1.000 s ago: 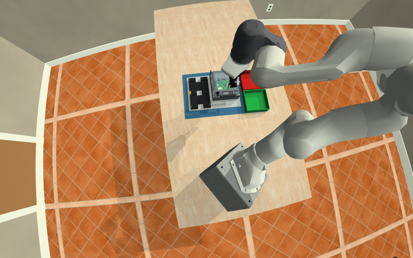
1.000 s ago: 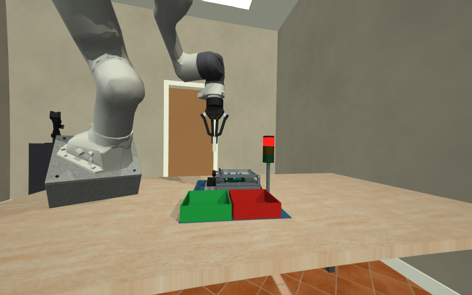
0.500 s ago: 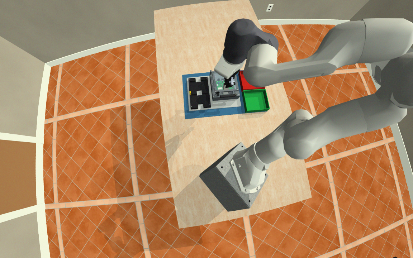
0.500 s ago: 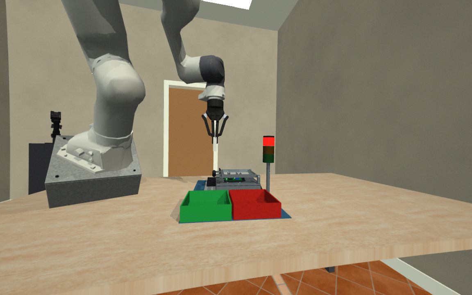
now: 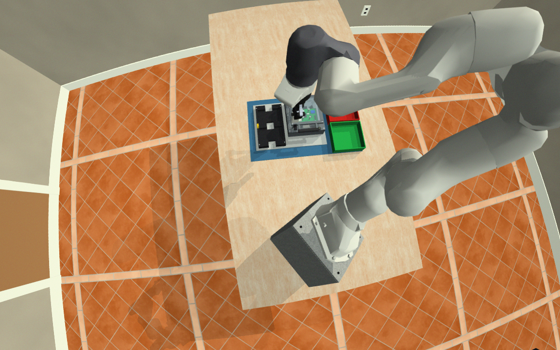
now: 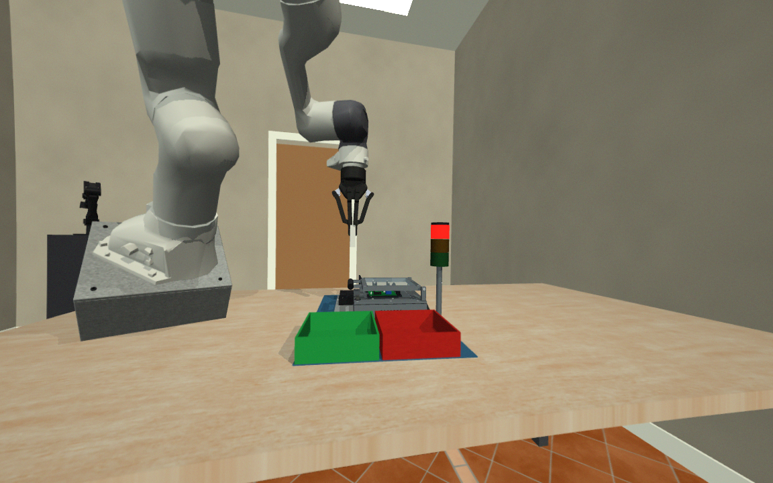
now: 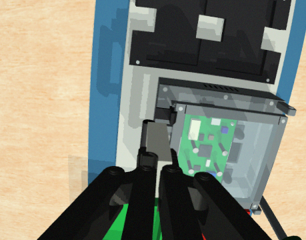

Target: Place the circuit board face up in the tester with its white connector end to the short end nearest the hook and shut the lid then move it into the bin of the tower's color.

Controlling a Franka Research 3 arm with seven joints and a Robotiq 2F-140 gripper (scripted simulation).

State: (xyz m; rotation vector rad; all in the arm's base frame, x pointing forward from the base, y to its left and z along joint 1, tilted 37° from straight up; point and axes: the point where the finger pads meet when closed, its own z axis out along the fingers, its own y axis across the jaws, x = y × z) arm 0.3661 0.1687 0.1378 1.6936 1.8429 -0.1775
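Right now my hand is 130 mm above the latch hook, 20 mm short of it and 10 mm to the left of it. Round my hand: tester plate: 150 mm below, 80 mm ahead, 70 mm to the right; then green circuit board: 150 mm below, 80 mm ahead, 70 mm to the right; then tester lid: 130 mm below, 80 mm ahead, 70 mm to the right.
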